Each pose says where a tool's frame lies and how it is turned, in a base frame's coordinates. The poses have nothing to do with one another.
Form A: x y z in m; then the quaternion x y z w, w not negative.
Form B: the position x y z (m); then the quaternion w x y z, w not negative. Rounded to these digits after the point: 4 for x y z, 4 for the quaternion.
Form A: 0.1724 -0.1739 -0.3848 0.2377 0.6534 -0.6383 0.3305
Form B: 0.1724 -0.1739 -0.3848 0.3305 0.2377 0.6534 -0.6383
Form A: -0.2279 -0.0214 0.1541 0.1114 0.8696 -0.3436 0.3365
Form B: -0.2279 -0.0214 0.1541 0.3365 0.1114 0.8696 -0.3436
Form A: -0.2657 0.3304 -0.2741 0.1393 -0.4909 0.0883 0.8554
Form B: -0.2657 0.3304 -0.2741 0.8554 0.1393 -0.4909 0.0883
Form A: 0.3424 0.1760 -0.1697 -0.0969 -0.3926 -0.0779 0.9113
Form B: 0.3424 0.1760 -0.1697 0.9113 -0.0969 -0.3926 -0.0779
